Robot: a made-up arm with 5 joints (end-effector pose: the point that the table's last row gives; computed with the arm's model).
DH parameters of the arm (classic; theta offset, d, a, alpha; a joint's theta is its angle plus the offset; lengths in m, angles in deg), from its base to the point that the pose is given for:
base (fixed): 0 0 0.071 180
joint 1: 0 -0.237 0.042 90
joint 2: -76.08 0 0.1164 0
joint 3: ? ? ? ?
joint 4: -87.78 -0.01 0 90
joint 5: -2.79 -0.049 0 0
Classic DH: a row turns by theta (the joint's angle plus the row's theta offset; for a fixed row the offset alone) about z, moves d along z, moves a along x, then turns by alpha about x.
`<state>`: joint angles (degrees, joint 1 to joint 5).
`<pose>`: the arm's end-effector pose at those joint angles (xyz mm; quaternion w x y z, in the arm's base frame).
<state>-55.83 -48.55 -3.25 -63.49 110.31</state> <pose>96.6 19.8 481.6 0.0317 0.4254 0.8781 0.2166</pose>
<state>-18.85 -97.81 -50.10 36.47 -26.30</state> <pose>-118.4 -75.2 359.3 0.1853 -0.3992 0.8978 -0.0166</pose>
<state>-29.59 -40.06 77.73 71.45 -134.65</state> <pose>145.4 30.7 220.3 0.5807 -0.1650 0.0188 -0.7970</pose>
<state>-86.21 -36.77 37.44 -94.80 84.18</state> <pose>89.1 121.4 396.6 0.0039 -0.0420 0.9985 0.0358</pose>
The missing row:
joint 3: 73.86 0 0.1291 0
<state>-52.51 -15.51 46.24 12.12 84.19</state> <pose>193.4 143.2 258.4 0.3588 -0.0998 -0.3873 0.8434</pose>
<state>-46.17 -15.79 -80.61 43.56 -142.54</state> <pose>111.8 28.0 520.0 0.2066 0.9431 0.0950 -0.2426</pose>
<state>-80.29 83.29 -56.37 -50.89 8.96</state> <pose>134.8 313.3 188.4 0.3970 0.5053 -0.6691 0.3732</pose>
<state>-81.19 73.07 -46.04 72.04 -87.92</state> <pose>121.9 263.0 140.6 0.9934 -0.0789 0.0056 -0.0827</pose>
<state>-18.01 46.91 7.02 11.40 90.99</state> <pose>306.2 66.0 147.9 0.5865 -0.1228 -0.1748 0.7813</pose>
